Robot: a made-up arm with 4 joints.
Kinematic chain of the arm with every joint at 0, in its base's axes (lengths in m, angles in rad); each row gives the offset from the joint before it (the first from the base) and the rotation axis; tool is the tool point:
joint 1: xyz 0 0 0.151 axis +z
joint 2: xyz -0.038 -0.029 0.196 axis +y
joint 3: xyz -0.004 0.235 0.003 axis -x
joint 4: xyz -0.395 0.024 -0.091 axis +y
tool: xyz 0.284 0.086 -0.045
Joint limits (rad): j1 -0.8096..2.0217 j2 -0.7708..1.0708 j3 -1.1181..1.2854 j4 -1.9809..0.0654
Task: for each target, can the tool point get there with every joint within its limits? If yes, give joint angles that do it. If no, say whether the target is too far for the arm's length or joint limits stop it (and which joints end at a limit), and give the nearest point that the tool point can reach.
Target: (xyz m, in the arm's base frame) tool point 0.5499 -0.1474 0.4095
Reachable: no: joint limits stop it (at a limit: joint 1, joint 2, joint 3) | nearest point 0.1728 0.1743 0.5117 | short by 0.506 m
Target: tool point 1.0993 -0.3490 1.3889
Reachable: no: too far | nearest point 0.0688 -0.3386 0.7564 | short by 1.209 m
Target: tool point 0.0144 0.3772 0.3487
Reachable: yes | joints -0.4633 0.3404 -0.4124 -0.1518
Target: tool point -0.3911 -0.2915 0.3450
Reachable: yes | joints 1.4931 -0.4143 0.3757 -1.2227
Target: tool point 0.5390 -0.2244 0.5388
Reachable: no: joint limits stop it (at a limit: joint 1, joint 3) | nearest point 0.1203 -0.4261 0.5384 | short by 0.465 m
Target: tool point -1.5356 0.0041 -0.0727
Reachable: no: too far | nearest point -0.6390 0.0017 0.1807 | short by 0.932 m
